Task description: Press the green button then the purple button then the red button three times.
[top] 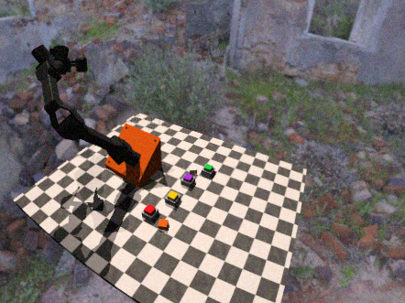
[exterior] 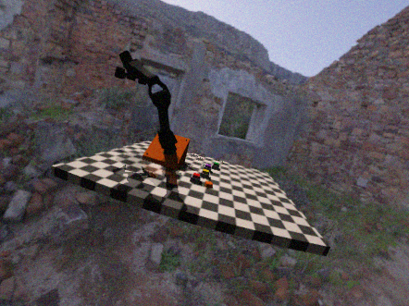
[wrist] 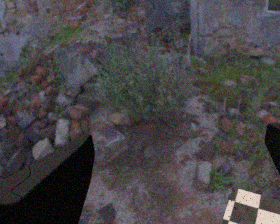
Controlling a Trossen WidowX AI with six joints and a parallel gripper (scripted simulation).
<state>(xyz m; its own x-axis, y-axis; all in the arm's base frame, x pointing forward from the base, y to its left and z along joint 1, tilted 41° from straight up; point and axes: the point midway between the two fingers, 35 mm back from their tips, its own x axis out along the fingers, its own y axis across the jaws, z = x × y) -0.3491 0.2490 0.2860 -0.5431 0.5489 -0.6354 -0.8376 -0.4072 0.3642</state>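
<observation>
Now: gripper tip 660 mm short of the green button cap, 420 mm above it and 160 mm to the right of it. Also, from my gripper tip: red button cap: 580 mm ahead, 420 mm below, 180 mm to the right; purple button cap: 610 mm ahead, 420 mm below, 50 mm to the left; yellow button cap: 620 mm ahead, 420 mm below, 70 mm to the right.
</observation>
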